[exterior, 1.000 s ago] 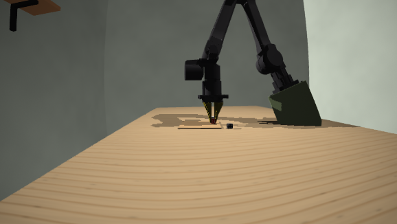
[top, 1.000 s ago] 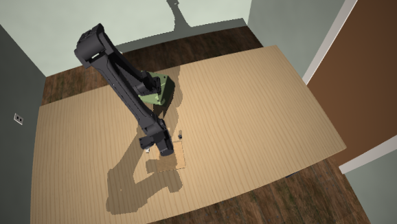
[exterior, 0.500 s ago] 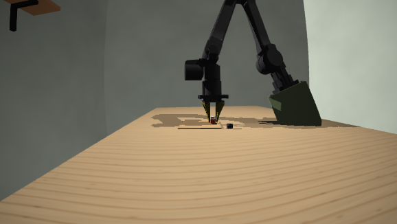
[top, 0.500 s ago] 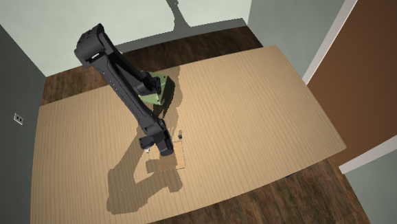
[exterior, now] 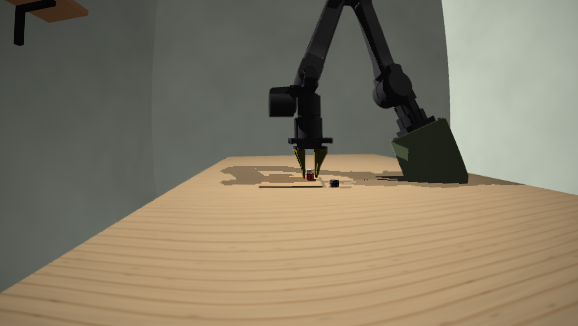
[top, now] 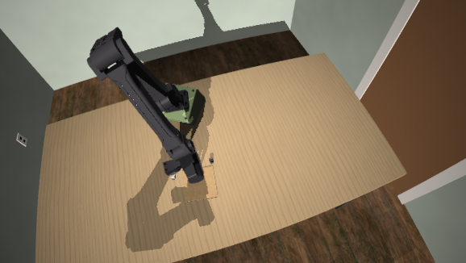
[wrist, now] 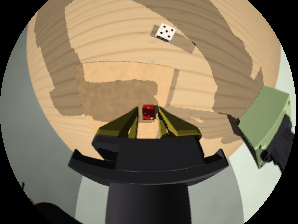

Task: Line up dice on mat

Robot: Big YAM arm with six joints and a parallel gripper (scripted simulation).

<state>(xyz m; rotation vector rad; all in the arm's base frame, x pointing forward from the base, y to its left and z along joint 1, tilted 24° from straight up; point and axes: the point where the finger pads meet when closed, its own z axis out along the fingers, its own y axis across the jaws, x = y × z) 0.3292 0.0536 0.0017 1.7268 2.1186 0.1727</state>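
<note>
My hand is right at the red die. From my hand the other things lie so: tan mat (50 mm ahead, 10 mm to the left, 10 mm below); white die (100 mm to the right, 10 mm below); black die (50 mm behind, 70 mm to the left, 10 mm below).
</note>
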